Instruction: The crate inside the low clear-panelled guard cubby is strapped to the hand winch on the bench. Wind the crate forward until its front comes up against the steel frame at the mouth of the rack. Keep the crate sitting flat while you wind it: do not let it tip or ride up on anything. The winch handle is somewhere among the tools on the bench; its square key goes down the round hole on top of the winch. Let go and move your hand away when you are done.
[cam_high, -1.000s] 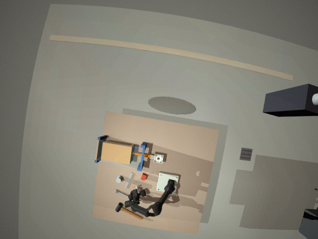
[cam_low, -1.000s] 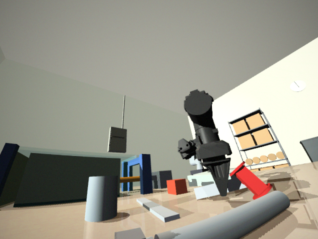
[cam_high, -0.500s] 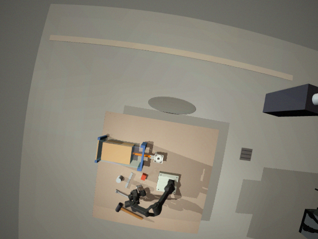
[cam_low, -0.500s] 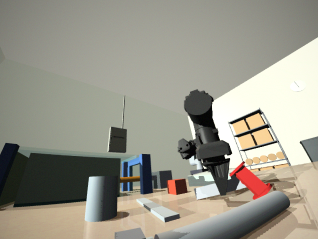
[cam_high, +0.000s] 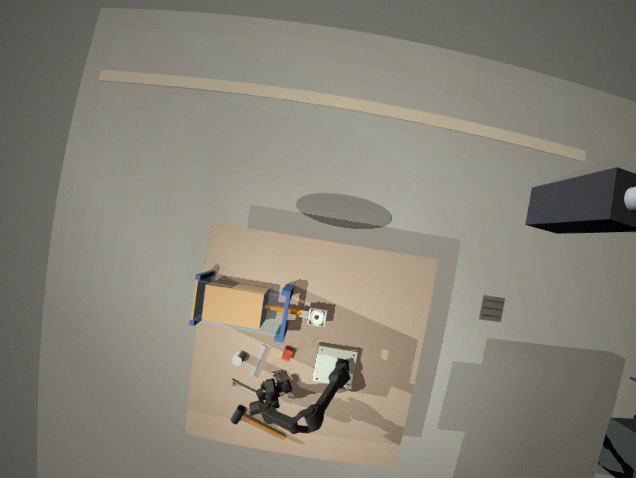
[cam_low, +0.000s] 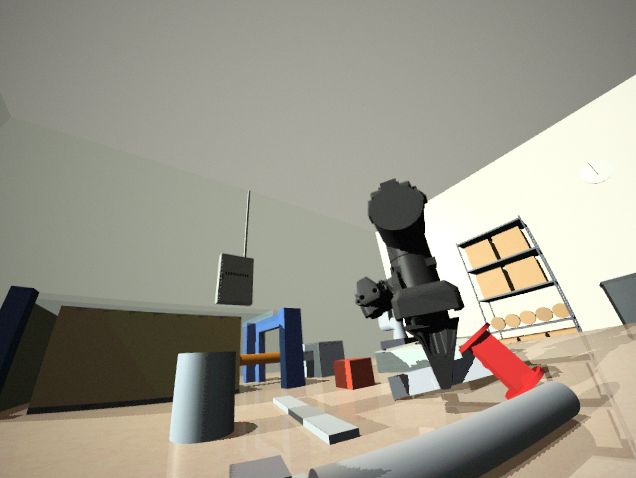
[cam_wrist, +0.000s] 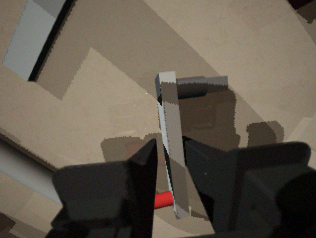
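Now: gripper tip 60 mm to the right of the red knob and 20 mm below it. The rest, counted from my gripper tip: winch crank handle 10 mm to the left, 10 mm above; then blue frame 30 mm ahead, 440 mm to the right, 100 mm above; then flat bar 130 mm ahead, 90 mm to the right, 10 mm below.
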